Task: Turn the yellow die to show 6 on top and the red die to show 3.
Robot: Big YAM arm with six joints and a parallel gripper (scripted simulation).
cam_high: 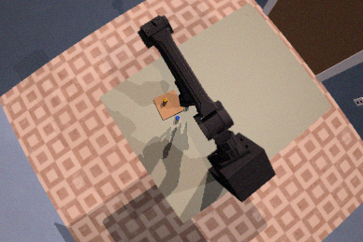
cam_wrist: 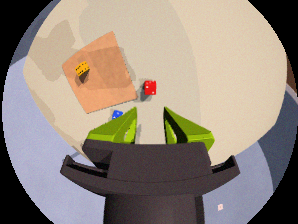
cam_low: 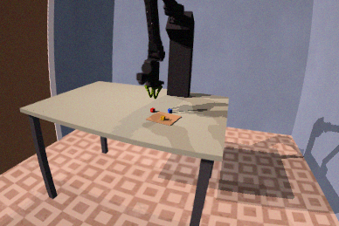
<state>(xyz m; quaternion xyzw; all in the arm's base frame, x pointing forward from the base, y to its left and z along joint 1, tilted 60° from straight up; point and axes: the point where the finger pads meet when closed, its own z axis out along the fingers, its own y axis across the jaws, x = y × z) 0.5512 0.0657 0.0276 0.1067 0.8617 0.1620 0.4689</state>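
Right now the red die is 8 cm below my hand. The rest, counted from my hand: yellow die 6 cm ahead, 12 cm to the left, 8 cm below; then blue die 6 cm behind, 8 cm to the left, 8 cm below; then orange mat 3 cm ahead, 11 cm to the left, 9 cm below.
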